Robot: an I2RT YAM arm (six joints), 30 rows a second.
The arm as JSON. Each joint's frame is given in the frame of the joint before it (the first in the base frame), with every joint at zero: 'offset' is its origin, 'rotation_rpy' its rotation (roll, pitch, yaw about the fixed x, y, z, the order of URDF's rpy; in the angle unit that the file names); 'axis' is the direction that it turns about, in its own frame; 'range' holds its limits. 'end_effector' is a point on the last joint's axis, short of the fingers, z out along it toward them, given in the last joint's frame.
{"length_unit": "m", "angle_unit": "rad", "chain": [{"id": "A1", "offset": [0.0, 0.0, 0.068], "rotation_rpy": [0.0, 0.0, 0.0], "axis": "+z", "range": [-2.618, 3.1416]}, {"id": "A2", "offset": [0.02, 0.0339, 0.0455], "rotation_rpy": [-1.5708, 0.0, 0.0], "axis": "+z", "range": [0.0, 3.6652]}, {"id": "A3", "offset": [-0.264, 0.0, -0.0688], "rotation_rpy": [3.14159, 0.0, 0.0], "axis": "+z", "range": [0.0, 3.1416]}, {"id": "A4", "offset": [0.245, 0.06, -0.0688], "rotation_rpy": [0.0, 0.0, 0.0], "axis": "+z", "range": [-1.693, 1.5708]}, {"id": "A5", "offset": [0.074, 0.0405, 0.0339], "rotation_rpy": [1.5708, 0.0, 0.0], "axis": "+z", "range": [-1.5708, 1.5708]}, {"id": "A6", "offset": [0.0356, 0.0, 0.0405], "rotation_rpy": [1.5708, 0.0, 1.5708], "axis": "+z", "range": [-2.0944, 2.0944]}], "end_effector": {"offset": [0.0, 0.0, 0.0], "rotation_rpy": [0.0, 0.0, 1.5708]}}
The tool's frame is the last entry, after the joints.
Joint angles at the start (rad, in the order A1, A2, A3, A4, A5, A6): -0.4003 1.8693 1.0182 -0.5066 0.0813 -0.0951
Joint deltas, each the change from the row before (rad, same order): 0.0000 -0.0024 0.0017 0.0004 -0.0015 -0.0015; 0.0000 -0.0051 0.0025 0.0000 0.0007 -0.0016; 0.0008 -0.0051 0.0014 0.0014 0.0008 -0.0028; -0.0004 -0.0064 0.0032 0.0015 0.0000 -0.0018; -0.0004 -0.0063 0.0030 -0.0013 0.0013 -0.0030; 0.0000 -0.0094 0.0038 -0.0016 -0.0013 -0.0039; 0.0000 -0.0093 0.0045 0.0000 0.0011 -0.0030; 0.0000 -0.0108 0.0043 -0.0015 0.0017 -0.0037; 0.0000 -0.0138 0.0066 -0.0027 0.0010 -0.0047; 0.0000 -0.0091 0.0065 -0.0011 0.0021 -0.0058; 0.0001 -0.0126 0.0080 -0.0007 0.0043 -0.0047
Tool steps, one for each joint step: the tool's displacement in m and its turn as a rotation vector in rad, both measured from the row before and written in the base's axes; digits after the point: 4 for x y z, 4 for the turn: 0.0005 -0.0001 0.0011 -0.0007 -0.0045 0.0018; 0.0006 -0.0003 0.0022 -0.0039 -0.0065 0.0014; 0.0005 0.0000 0.0019 -0.0043 -0.0065 0.0033; 0.0008 -0.0005 0.0028 -0.0047 -0.0099 0.0013; 0.0004 -0.0004 0.0026 -0.0049 -0.0064 0.0022; 0.0006 -0.0002 0.0038 -0.0042 -0.0105 0.0041; 0.0008 -0.0004 0.0040 -0.0070 -0.0118 0.0026; 0.0005 -0.0003 0.0044 -0.0076 -0.0112 0.0031; 0.0008 -0.0004 0.0059 -0.0089 -0.0150 0.0042; 0.0010 -0.0005 0.0045 -0.0089 -0.0114 0.0048; 0.0011 -0.0006 0.0060 -0.0127 -0.0158 0.0031
